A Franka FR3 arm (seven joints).
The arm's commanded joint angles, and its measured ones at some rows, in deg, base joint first. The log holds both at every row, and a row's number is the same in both.
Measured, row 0:
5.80, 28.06, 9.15, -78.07, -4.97, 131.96, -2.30
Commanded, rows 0 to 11:
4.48, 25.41, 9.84, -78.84, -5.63, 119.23, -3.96
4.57, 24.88, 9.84, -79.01, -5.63, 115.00, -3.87
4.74, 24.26, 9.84, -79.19, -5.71, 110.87, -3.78
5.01, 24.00, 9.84, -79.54, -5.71, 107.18, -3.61
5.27, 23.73, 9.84, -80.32, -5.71, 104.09, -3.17
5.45, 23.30, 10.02, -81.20, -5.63, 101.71, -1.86
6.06, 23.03, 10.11, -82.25, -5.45, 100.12, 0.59
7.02, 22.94, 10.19, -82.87, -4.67, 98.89, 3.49
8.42, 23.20, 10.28, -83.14, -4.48, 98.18, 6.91
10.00, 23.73, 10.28, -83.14, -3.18, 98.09, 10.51
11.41, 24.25, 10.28, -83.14, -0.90, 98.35, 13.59
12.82, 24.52, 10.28, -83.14, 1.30, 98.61, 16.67
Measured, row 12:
9.13, 24.73, 10.16, -81.65, -3.36, 98.67, 7.79
